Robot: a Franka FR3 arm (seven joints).
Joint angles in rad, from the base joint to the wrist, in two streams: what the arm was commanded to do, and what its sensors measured. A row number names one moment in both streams.
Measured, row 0: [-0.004, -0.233, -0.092, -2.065, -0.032, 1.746, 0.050]
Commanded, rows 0 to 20: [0.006, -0.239, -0.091, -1.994, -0.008, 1.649, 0.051]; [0.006, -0.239, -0.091, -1.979, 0.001, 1.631, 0.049]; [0.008, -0.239, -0.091, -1.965, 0.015, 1.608, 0.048]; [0.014, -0.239, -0.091, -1.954, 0.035, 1.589, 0.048]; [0.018, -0.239, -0.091, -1.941, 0.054, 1.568, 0.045]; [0.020, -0.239, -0.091, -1.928, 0.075, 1.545, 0.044]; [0.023, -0.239, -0.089, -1.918, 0.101, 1.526, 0.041]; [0.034, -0.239, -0.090, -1.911, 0.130, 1.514, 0.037]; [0.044, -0.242, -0.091, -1.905, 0.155, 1.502, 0.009]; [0.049, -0.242, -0.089, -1.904, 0.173, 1.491, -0.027]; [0.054, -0.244, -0.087, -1.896, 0.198, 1.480, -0.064]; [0.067, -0.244, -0.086, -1.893, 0.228, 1.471, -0.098]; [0.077, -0.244, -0.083, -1.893, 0.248, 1.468, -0.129]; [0.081, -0.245, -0.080, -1.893, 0.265, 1.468, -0.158]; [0.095, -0.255, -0.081, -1.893, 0.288, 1.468, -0.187]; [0.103, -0.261, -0.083, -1.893, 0.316, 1.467, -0.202]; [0.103, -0.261, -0.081, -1.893, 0.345, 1.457, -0.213]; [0.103, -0.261, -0.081, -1.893, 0.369, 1.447, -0.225]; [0.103, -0.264, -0.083, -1.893, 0.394, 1.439, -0.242]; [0.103, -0.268, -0.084, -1.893, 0.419, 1.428, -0.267]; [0.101, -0.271, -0.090, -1.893, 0.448, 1.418, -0.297]
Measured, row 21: [0.101, -0.256, -0.076, -1.903, 0.371, 1.464, -0.222]
